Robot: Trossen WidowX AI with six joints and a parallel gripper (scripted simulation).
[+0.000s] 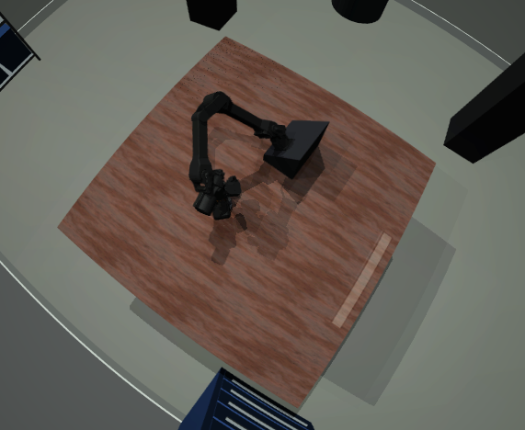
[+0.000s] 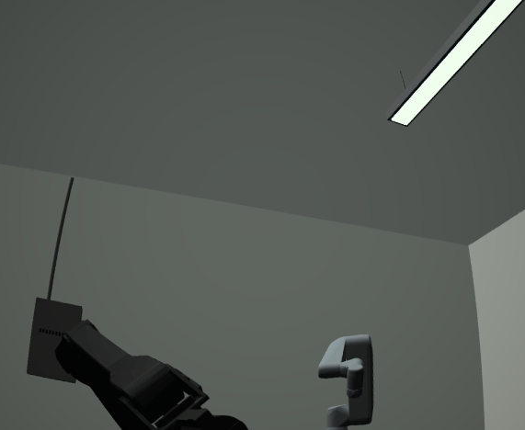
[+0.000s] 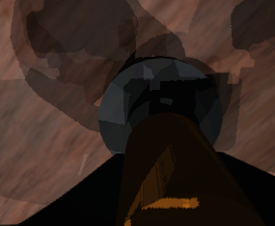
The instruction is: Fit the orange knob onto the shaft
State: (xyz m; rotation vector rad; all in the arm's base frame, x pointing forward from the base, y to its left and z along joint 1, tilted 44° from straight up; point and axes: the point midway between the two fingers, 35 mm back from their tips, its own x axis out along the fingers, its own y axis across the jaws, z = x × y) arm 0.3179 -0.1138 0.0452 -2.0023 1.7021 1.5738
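My gripper tip is 20 mm below the orange knob. From my gripper tip the other things lie so: round pedestal: 40 mm below.
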